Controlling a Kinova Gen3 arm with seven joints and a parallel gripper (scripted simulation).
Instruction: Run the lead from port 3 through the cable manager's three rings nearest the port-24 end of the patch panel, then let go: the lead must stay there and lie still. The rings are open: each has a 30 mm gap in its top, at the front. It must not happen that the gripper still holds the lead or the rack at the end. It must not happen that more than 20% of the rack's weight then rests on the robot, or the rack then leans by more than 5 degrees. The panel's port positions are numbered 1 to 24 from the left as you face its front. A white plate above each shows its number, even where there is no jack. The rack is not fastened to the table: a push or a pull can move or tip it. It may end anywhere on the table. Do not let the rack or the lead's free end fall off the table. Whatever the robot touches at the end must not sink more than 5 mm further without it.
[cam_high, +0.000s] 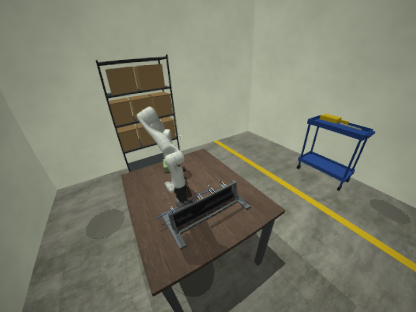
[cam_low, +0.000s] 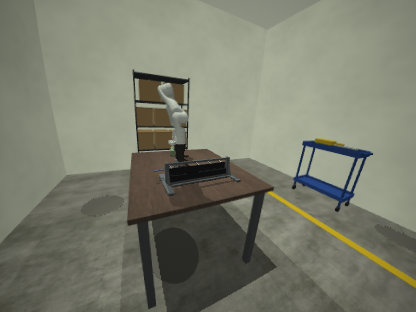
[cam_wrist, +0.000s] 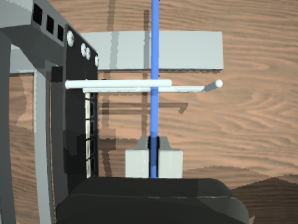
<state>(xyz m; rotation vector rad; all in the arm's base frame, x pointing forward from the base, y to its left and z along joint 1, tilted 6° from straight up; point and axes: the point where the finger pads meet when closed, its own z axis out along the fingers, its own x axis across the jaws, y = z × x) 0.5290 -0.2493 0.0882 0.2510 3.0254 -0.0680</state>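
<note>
Right now the patch-panel rack is 100 mm ahead of my hand, 140 mm to the left of it and 20 mm below it.
</note>
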